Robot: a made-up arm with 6 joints. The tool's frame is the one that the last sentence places.
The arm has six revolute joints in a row. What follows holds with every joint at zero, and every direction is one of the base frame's. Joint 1 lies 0.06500 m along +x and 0.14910 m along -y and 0.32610 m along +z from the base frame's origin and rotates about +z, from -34.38 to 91.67 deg. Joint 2 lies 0.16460 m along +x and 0.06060 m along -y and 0.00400 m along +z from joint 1 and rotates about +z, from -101.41 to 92.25 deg. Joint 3 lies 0.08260 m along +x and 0.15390 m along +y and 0.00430 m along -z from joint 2 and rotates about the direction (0.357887, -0.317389, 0.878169), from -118.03 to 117.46 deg. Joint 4 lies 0.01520 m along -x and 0.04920 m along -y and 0.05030 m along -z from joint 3 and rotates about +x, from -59.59 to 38.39 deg. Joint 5 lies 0.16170 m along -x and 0.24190 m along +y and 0.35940 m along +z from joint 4 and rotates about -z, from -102.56 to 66.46 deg. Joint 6 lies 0.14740 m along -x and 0.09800 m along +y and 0.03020 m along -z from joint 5 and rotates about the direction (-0.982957, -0.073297, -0.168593), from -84.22 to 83.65 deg. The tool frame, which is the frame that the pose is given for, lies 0.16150 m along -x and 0.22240 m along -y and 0.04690 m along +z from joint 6; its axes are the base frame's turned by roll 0.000, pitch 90.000 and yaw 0.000 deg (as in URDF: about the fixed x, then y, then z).
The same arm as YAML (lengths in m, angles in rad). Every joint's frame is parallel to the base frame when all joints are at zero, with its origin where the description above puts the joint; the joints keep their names.
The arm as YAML. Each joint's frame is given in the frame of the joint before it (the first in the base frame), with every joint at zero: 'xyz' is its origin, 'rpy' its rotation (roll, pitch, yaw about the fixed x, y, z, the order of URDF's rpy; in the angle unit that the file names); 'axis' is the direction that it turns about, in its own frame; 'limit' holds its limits. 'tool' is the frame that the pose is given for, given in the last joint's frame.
units:
  length: m
  angle: rad
joints:
  - name: joint 1
    type: revolute
    origin:
      xyz: [0.065, -0.1491, 0.3261]
      rpy: [0.0, 0.0, 0.0]
    axis: "+z"
    limit:
      lower: -0.6
      upper: 1.5999
  - name: joint 2
    type: revolute
    origin:
      xyz: [0.1646, -0.0606, 0.004]
      rpy: [0.0, 0.0, 0.0]
    axis: "+z"
    limit:
      lower: -1.7699
      upper: 1.6101
  - name: joint 3
    type: revolute
    origin:
      xyz: [0.0826, 0.1539, -0.0043]
      rpy: [0.0, 0.0, 0.0]
    axis: [0.357887, -0.317389, 0.878169]
    limit:
      lower: -2.06
      upper: 2.0501
  - name: joint 4
    type: revolute
    origin:
      xyz: [-0.0152, -0.0492, -0.0503]
      rpy: [0.0, 0.0, 0.0]
    axis: "+x"
    limit:
      lower: -1.04
      upper: 0.67
  - name: joint 5
    type: revolute
    origin:
      xyz: [-0.1617, 0.2419, 0.3594]
      rpy: [0.0, 0.0, 0.0]
    axis: "-z"
    limit:
      lower: -1.79
      upper: 1.1599
  - name: joint 6
    type: revolute
    origin:
      xyz: [-0.1474, 0.098, -0.0302]
      rpy: [0.0, 0.0, 0.0]
    axis: [-0.982957, -0.073297, -0.168593]
    limit:
      lower: -1.4699
      upper: 1.46
tool:
  origin:
    xyz: [-0.1615, -0.2224, 0.0469]
    rpy: [0.0, 1.5708, 0.0]

